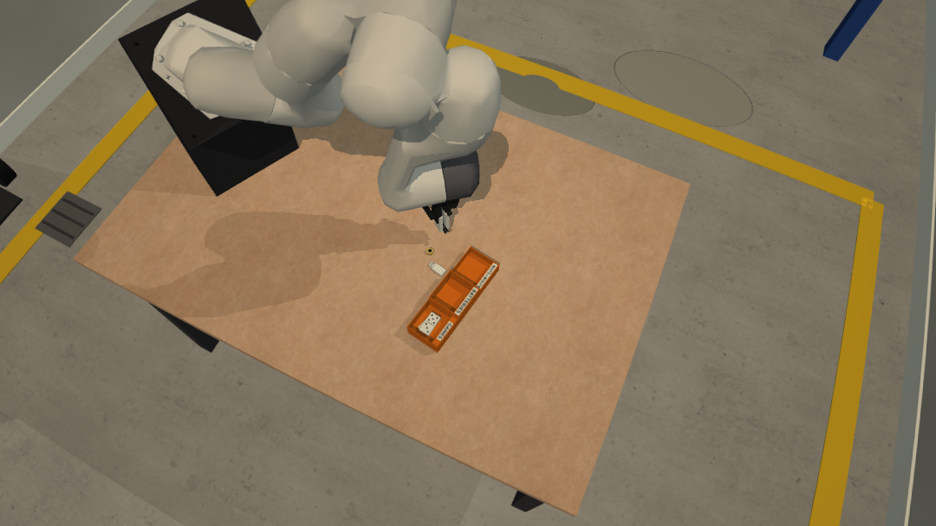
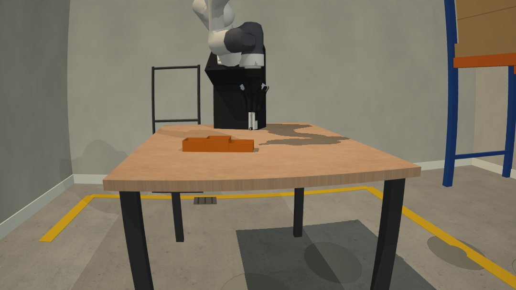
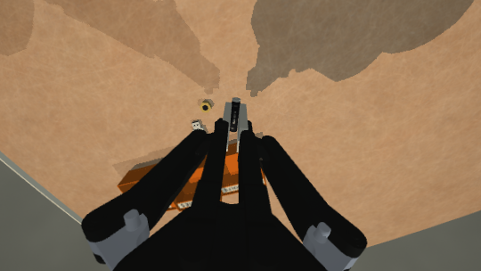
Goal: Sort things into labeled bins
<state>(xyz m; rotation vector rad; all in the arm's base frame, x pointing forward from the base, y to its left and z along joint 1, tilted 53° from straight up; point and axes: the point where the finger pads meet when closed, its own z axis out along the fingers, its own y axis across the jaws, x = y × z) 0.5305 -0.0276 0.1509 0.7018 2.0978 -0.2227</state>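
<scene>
My gripper is now 3 cm above the black battery. Round my hand: white USB stick 9 cm to the right, 9 cm below; brass nut 2 cm behind, 4 cm to the right, 9 cm below.
</scene>
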